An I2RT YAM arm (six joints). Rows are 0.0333 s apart.
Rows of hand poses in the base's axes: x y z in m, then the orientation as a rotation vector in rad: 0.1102, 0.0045, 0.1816, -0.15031, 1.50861, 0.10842; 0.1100, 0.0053, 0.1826, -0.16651, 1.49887, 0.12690; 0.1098, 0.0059, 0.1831, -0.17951, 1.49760, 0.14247; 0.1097, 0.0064, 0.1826, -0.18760, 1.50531, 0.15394; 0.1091, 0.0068, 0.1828, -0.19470, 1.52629, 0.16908; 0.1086, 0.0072, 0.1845, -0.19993, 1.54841, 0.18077; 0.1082, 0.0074, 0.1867, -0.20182, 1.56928, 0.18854; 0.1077, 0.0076, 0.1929, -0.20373, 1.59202, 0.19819; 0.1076, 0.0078, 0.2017, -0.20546, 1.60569, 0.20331; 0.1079, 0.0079, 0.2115, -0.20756, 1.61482, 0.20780; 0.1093, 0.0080, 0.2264, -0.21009, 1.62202, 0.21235; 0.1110, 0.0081, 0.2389, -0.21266, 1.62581, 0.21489; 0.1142, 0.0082, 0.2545, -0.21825, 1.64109, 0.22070; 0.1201, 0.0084, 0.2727, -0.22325, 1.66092, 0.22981; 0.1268, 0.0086, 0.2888, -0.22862, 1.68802, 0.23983; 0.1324, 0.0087, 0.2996, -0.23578, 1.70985, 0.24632; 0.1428, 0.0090, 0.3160, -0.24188, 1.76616, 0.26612; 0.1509, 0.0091, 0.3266, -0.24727, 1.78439, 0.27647; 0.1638, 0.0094, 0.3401, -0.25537, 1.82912, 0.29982; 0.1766, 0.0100, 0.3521, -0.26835, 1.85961, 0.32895; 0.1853, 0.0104, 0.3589, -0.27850, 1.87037, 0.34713; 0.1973, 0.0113, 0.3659, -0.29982, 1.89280, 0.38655; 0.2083, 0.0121, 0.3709, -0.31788, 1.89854, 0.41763
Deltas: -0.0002, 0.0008, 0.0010, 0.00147, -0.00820, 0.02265; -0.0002, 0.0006, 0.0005, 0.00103, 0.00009, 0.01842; -0.0001, 0.0005, -0.0005, 0.00089, 0.00873, 0.01227; -0.0006, 0.0004, 0.0002, 0.00238, 0.02235, 0.01346; -0.0005, 0.0004, 0.0017, 0.00130, 0.02316, 0.00995; -0.0004, 0.0002, 0.0022, 0.00113, 0.02155, 0.00534; -0.0005, 0.0002, 0.0062, 0.00203, 0.02364, 0.00645; -0.0001, 0.0002, 0.0088, 0.00042, 0.01411, 0.00382; 0.0003, 0.0001, 0.0098, 0.00037, 0.00953, 0.00381; 0.0014, 0.0001, 0.0149, 0.00039, 0.00762, 0.00419; 0.0017, 0.0001, 0.0125, -0.00046, 0.00399, 0.00309; 0.0032, 0.0001, 0.0156, -0.00177, 0.01567, 0.00665; 0.0059, 0.0002, 0.0182, 0.00005, 0.02065, 0.00808; 0.0067, 0.0002, 0.0161, -0.00065, 0.02794, 0.00859; 0.0056, 0.0001, 0.0108, -0.00321, 0.02218, 0.00785; 0.0104, 0.0003, 0.0164, 0.00071, 0.05815, 0.01366; 0.0081, 0.0001, 0.0106, 0.00092, 0.01932, 0.00887; 0.0129, 0.0003, 0.0135, 0.00355, 0.04735, 0.01706; 0.0128, 0.0006, 0.0120, 0.00720, 0.03431, 0.02353; 0.0087, 0.0004, 0.0068, 0.00495, 0.01335, 0.01613; 0.0120, 0.0009, 0.0070, 0.01109, 0.02840, 0.03432; 0.0110, 0.0008, 0.0050, 0.01058, 0.01108, 0.02789
